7 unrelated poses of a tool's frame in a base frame.
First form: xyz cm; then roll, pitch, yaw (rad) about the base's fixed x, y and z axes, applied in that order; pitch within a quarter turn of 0, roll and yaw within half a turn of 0.
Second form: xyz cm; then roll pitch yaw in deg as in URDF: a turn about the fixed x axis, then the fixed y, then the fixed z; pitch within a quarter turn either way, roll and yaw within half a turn. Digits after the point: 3 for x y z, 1 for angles.
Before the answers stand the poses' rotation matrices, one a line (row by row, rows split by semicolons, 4 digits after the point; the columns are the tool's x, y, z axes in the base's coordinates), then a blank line. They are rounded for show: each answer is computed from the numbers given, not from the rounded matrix.
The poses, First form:
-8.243 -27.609 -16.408 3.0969 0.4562 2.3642
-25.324 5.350 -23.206 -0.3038 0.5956 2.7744
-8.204 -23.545 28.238 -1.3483 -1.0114 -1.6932
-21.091 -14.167 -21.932 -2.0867 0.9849 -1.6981
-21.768 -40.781 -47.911 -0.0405 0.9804 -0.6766
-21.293 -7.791 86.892 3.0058 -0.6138 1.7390
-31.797 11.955 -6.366 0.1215 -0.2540 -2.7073
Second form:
-0.6399 0.6867 0.3450; 0.6297 0.7258 -0.2769; -0.4405 0.0401 -0.8968
-0.7726 -0.1859 -0.6070; 0.2972 -0.9508 -0.0870; -0.5610 -0.2476 0.7899
-0.0648 0.1181 0.9909; -0.5267 -0.8474 0.0665; 0.8476 -0.5176 0.1171
-0.0702 -0.3973 0.9150; -0.5485 0.7815 0.2973; -0.8332 -0.4810 -0.2728
0.4341 0.5994 0.6725; -0.3486 0.8001 -0.4882; -0.8307 -0.0225 0.5562
-0.1369 0.9899 0.0379; 0.8059 0.0890 0.5853; 0.5760 0.1107 -0.8099
-0.8781 0.4453 0.1753; -0.4073 -0.8877 0.2149; 0.2513 0.1173 0.9608

-8.243 -27.609 -16.408 177.4 26.1 135.5
-25.324 5.350 -23.206 -17.4 34.1 159.0
-8.204 -23.545 28.238 -77.3 -57.9 -97.0
-21.091 -14.167 -21.932 -119.6 56.4 -97.3
-21.768 -40.781 -47.911 -2.3 56.2 -38.8
-21.293 -7.791 86.892 172.2 -35.2 99.6
-31.797 11.955 -6.366 7.0 -14.6 -155.1

